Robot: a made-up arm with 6 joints. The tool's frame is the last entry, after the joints.
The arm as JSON. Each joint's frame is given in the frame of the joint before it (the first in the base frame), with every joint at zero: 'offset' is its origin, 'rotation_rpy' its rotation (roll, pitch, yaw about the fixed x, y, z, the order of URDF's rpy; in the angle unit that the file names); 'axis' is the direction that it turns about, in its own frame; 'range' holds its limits. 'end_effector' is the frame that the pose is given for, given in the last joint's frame.
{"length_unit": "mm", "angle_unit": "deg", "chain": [
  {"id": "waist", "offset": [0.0, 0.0, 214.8], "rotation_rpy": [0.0, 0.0, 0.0], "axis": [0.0, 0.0, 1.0], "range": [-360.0, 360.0]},
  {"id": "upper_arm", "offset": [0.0, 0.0, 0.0], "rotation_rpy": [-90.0, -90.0, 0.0], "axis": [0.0, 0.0, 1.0], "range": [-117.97, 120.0]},
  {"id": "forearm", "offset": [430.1, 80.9, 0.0], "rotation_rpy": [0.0, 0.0, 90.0], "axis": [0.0, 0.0, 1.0], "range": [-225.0, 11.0]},
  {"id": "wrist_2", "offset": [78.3, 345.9, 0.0], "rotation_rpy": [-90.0, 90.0, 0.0], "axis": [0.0, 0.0, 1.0], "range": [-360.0, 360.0]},
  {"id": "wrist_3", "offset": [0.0, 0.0, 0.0], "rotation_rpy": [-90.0, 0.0, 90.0], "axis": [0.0, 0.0, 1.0], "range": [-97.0, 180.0]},
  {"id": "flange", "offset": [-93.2, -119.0, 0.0], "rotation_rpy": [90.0, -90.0, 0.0], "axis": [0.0, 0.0, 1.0], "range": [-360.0, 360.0]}
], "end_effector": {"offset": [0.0, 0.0, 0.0], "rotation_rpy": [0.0, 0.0, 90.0]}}
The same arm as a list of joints. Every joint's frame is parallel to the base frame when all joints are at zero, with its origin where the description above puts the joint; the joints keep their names.
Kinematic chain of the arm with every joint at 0, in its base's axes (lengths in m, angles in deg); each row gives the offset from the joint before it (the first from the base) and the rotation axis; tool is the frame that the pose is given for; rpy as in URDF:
waist: xyz 0 0 0.2148 axis +z
upper_arm: xyz 0 0 0 axis +y
forearm: xyz 0.0809 0 0.4301 axis +y
wrist_2: xyz 0.0783 0 -0.3459 axis -z
wrist_3: xyz 0 0 0 axis +y
flange: xyz 0.0932 0 -0.119 axis -z
tool: xyz 0 0 0 rpy 180 0 0
Joint limits (deg, base to tool): -360..360 -117.97..120 -225..11 -360..360 -97..180 -360..360

